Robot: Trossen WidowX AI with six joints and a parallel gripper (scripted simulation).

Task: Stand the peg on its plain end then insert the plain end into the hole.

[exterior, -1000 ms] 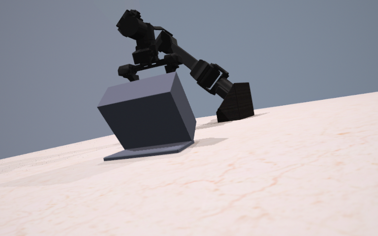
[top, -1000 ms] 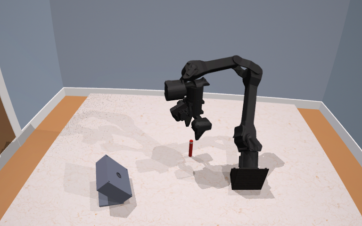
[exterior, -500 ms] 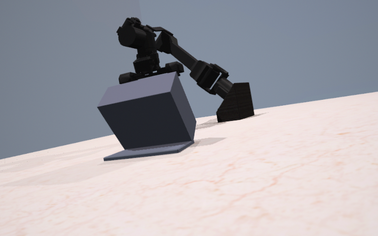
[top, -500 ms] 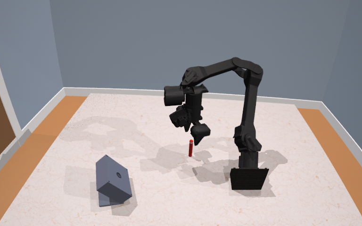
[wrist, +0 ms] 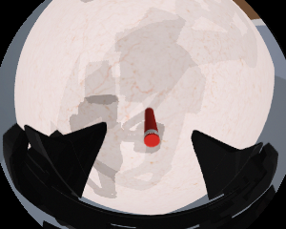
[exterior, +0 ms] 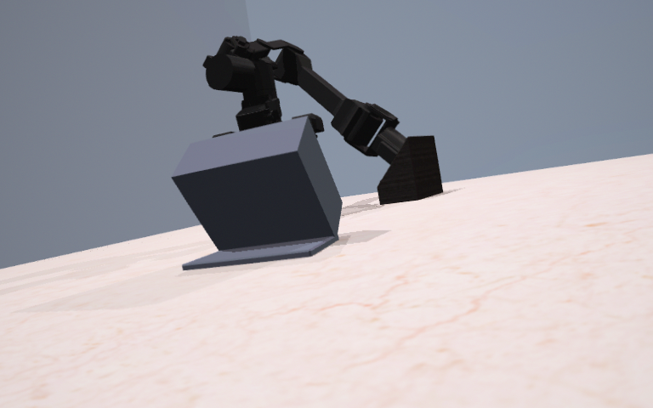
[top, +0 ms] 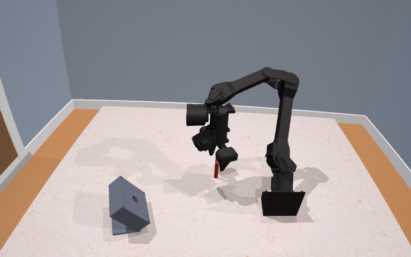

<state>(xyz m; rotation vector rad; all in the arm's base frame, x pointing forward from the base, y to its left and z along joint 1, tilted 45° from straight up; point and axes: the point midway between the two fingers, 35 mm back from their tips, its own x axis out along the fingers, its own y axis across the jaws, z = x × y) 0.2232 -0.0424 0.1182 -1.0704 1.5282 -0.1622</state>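
Now: the red peg 10 mm below my gripper tip. Also, from my gripper tip: grey sloped panel (250 mm to the left, 230 mm ahead, 10 mm below); grey foot plate (260 mm to the left, 250 mm ahead, 70 mm below).
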